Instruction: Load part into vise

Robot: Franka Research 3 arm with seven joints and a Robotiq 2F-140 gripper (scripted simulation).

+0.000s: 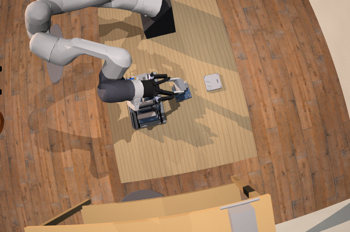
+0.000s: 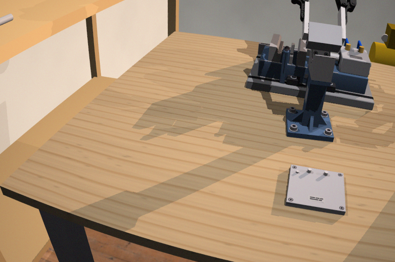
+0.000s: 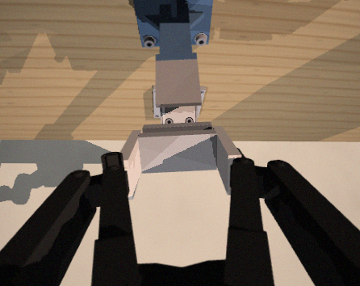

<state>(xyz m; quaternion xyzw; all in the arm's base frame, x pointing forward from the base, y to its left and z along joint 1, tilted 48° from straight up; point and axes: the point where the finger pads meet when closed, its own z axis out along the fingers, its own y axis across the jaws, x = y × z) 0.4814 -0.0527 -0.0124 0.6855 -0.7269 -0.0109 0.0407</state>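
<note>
The part is 20 mm to the left of my hand and 20 mm below it. From my hand the other things lie so: work stop 150 mm to the right, 110 mm below, 50 mm ahead; then v-block post 140 mm below, 20 mm to the left; then work stop post 140 mm below, 120 mm to the right, 50 mm ahead.
</note>
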